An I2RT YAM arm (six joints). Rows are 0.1 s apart.
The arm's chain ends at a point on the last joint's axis. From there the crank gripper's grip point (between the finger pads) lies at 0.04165 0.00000 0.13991 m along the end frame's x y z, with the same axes.
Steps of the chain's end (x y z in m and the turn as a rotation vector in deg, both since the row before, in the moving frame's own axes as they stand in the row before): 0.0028 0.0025 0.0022 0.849 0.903 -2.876; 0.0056 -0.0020 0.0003 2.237 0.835 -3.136; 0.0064 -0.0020 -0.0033 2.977 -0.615 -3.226; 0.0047 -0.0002 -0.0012 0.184 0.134 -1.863; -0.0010 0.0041 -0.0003 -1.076 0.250 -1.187; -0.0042 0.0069 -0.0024 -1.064 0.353 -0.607; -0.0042 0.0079 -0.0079 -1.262 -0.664 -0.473; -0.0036 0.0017 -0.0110 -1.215 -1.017 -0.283; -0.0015 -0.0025 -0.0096 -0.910 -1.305 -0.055; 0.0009 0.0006 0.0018 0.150 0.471 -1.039
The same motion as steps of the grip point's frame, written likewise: 0.0049 -0.0017 0.0015 0.849 0.903 -2.876; 0.0074 -0.0098 -0.0005 2.237 0.835 -3.136; 0.0046 -0.0116 -0.0031 2.977 -0.615 -3.226; 0.0050 -0.0020 -0.0013 0.184 0.134 -1.863; -0.0004 0.0059 -0.0005 -1.076 0.250 -1.187; -0.0033 0.0090 -0.0027 -1.064 0.353 -0.607; -0.0058 0.0106 -0.0075 -1.262 -0.664 -0.473; -0.0061 0.0045 -0.0103 -1.215 -1.017 -0.283; -0.0047 -0.0003 -0.0087 -0.910 -1.305 -0.055; 0.0020 -0.0005 0.0015 0.150 0.471 -1.039
